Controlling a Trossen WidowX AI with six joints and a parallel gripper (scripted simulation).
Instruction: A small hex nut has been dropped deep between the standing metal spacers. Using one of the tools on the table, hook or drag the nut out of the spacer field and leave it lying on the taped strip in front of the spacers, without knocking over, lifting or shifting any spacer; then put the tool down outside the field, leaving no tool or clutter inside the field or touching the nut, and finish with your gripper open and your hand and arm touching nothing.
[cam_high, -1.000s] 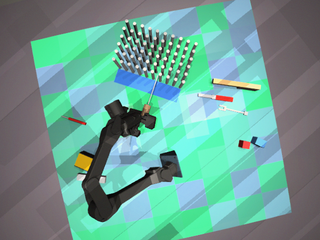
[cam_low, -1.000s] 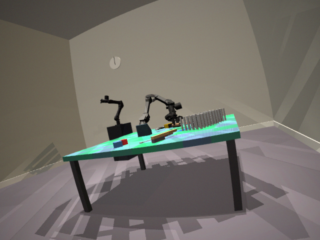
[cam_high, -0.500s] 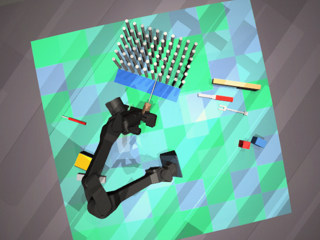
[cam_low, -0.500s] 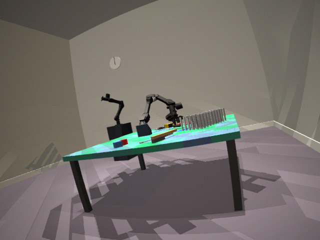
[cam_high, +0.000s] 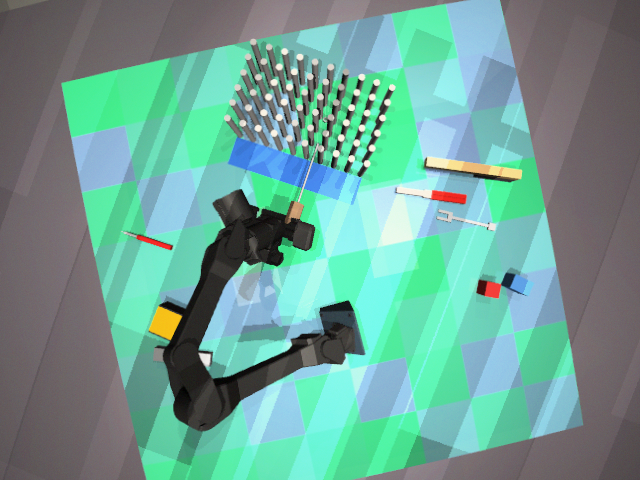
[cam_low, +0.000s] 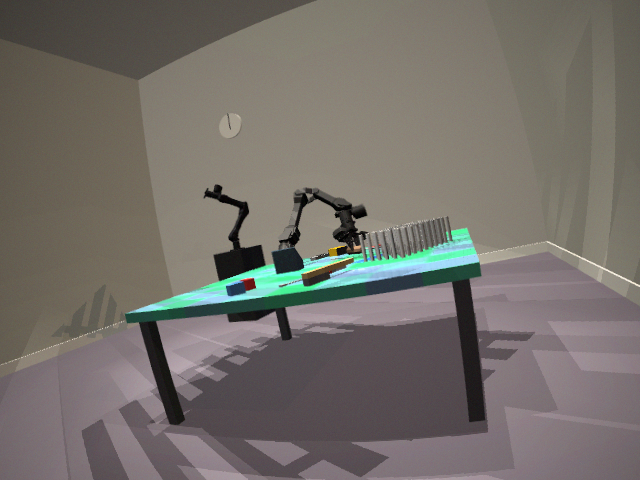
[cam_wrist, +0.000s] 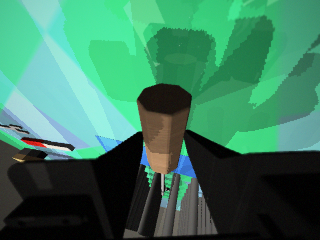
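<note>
Now: the blue taped strip 140 mm ahead of my gripper tip, 10 mm to the right of it and 40 mm below it. From my gripper tip the other things lie so: red screwdriver: 20 mm behind, 440 mm to the left, 30 mm below; then hex nut: 280 mm ahead, 110 mm to the right, 30 mm below; then wire hook tool: 100 mm ahead, 40 mm to the right.
</note>
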